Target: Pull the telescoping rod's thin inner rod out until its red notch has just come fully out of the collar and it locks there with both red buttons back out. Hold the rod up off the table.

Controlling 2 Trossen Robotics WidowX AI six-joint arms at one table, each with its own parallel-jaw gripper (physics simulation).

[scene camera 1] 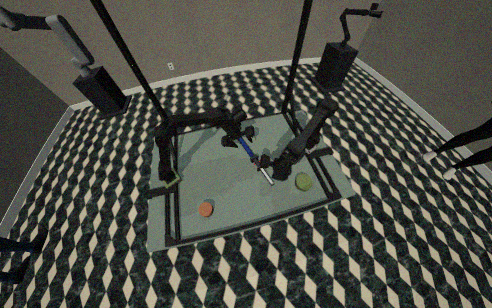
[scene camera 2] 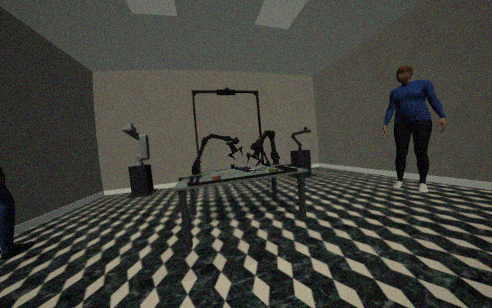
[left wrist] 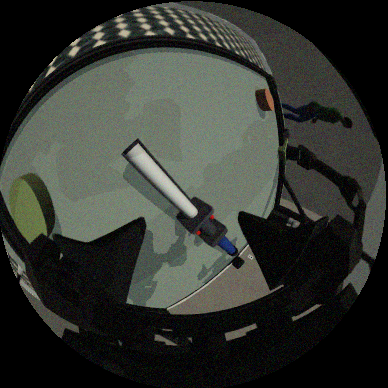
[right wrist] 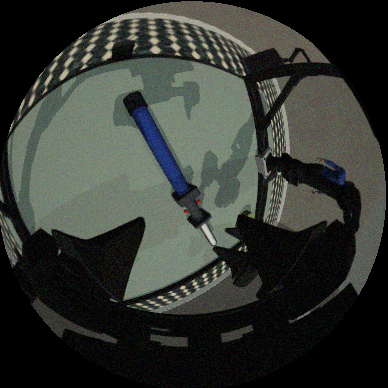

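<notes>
The telescoping rod [scene camera 1: 245, 146] [scene camera 2: 242, 169] [left wrist: 162, 182] [right wrist: 159, 150] lies on the table, its blue tube toward the back and its white inner rod toward the front. Two red buttons show at the dark collar [left wrist: 201, 216] [right wrist: 191, 204]. I cannot make out a red notch. My left gripper [scene camera 1: 262, 164] [scene camera 2: 253, 161] [left wrist: 192, 219] is open and empty, above the rod near the collar and white part. My right gripper [scene camera 1: 239, 137] [scene camera 2: 236, 153] [right wrist: 191, 221] is open and empty, above the rod near the blue end.
An orange-red disc [scene camera 1: 205, 209] [scene camera 2: 215, 178] [left wrist: 264, 100] lies at the front left of the table in scene camera 1. A green disc [scene camera 1: 303, 181] [left wrist: 31, 207] lies at the front right, near the left arm. Dark frame bars run along the table's edges. The grippers are close together.
</notes>
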